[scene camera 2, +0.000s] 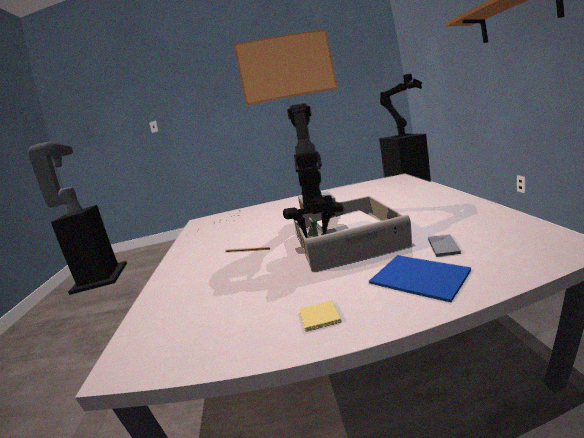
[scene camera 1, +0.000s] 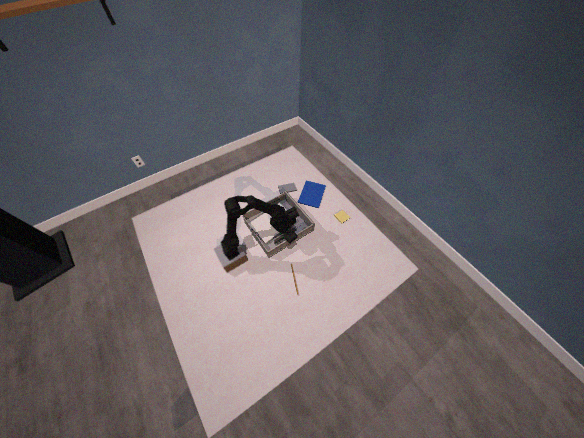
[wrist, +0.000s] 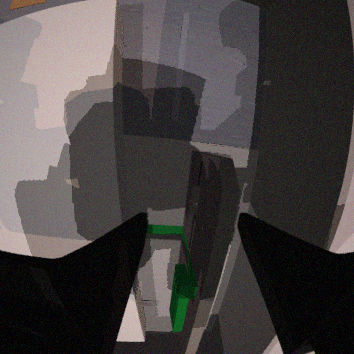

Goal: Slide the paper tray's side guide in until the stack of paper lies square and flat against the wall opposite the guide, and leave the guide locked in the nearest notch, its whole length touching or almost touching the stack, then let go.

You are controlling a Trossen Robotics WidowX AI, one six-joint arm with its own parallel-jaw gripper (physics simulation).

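Pixels of known places: gripper, between the fingertips: [scene camera 2: 315, 236] [scene camera 1: 285, 236] [wrist: 192, 219]; arm's base, origin of its link: [scene camera 1: 231, 253].
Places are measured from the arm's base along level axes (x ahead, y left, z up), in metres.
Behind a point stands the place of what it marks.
Observation:
The grey paper tray [scene camera 1: 304, 234] {z -0.055, x 0.404, y -0.165 m} [scene camera 2: 360, 248] {z -0.047, x 0.500, y -0.030 m} [wrist: 300, 100] {z -0.029, x 0.378, y -0.155 m} stands on the table. The white paper stack [scene camera 1: 262, 222] {z -0.042, x 0.265, y 0.068 m} [scene camera 2: 357, 218] {z -0.042, x 0.276, y 0.072 m} [wrist: 75, 30] {z -0.042, x 0.421, y -0.037 m} lies in it, its near edge straight in the wrist view. Its contact with the opposite wall cannot be made out. The dark side guide [wrist: 212, 200] {z -0.011, x 0.335, y -0.100 m} stands upright, apart from the stack, with a strip of tray floor between them. Its green latch [scene camera 2: 314, 221] {z -0.004, x 0.297, y -0.091 m} [wrist: 184, 295] {z -0.001, x 0.302, y -0.088 m} is on the stack side. My gripper [scene camera 2: 315, 234] {z -0.049, x 0.309, y -0.099 m} [wrist: 192, 219] {z -0.049, x 0.309, y -0.099 m} is open inside the tray, fingers on either side of the guide and latch, holding neither.
A pencil [scene camera 1: 295, 279] {z -0.076, x 0.175, y -0.331 m} [scene camera 2: 247, 249] {z -0.078, x 0.182, y -0.319 m} lies beside the tray. A blue book [scene camera 1: 312, 194] {z -0.075, x 0.677, y 0.034 m} [scene camera 2: 421, 278] {z -0.075, x 0.699, y 0.031 m}, a yellow pad [scene camera 1: 342, 216] {z -0.073, x 0.690, y -0.229 m} [scene camera 2: 320, 315] {z -0.073, x 0.699, y -0.226 m} and a small grey block [scene camera 1: 287, 188] {z -0.073, x 0.583, y 0.190 m} [scene camera 2: 444, 245] {z -0.073, x 0.599, y 0.189 m} lie beyond the tray from the arm's base. The tray's walls surround the fingers.

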